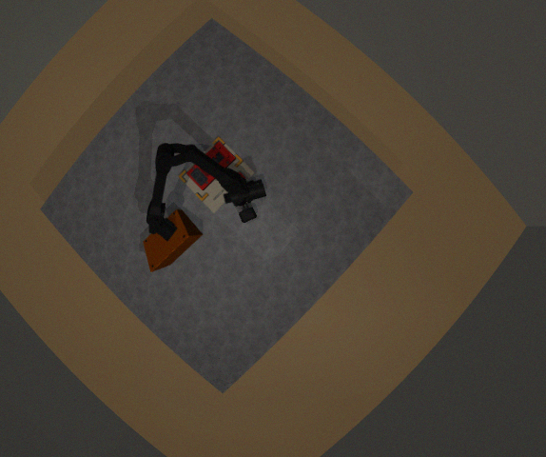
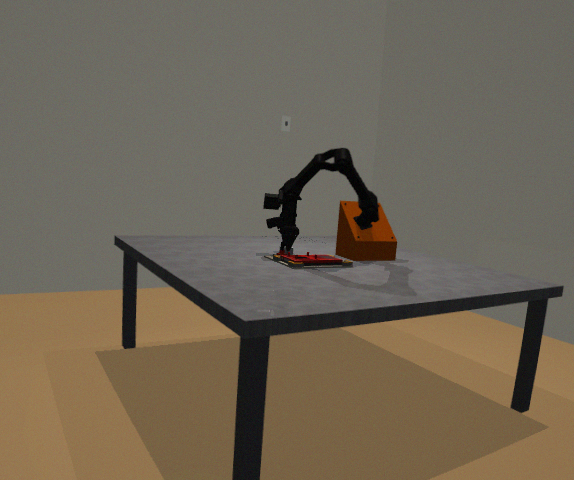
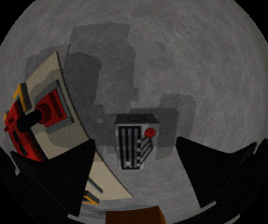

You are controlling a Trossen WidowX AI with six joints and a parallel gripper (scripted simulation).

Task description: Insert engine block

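My gripper tip is now 10 mm above the grey engine block.
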